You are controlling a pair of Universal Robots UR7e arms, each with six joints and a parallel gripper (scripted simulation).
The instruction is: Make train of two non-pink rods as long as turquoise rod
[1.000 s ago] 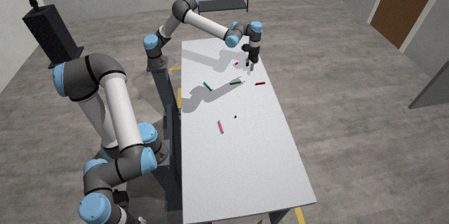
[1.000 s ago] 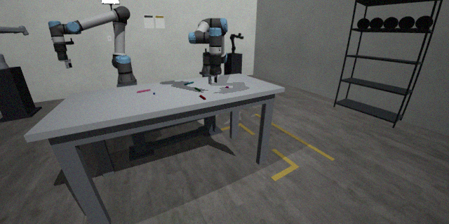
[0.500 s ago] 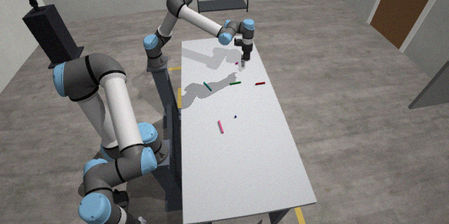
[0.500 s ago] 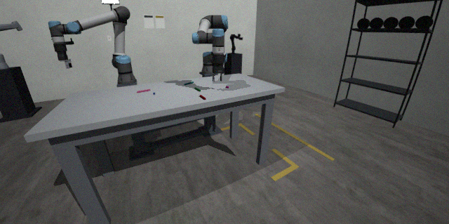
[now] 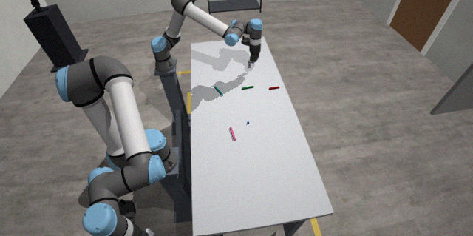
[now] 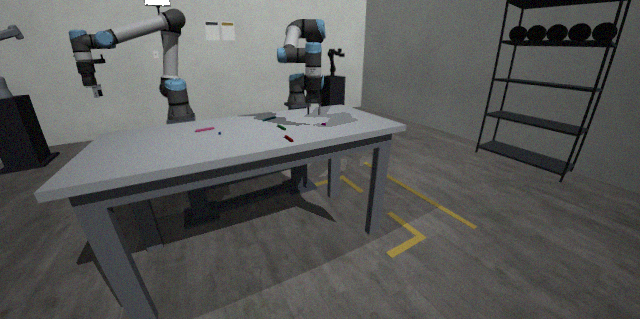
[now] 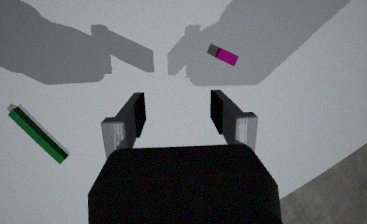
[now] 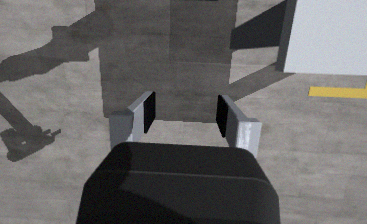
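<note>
Right now my left hand is 60 mm to the right of the magenta rod and 80 mm above it. The rest, counted from my left hand: turquoise rod 260 mm behind, 150 mm to the right, 80 mm below; red rod 120 mm ahead, 200 mm to the right, 80 mm below; green rod 60 mm behind, 160 mm to the right, 80 mm below.
</note>
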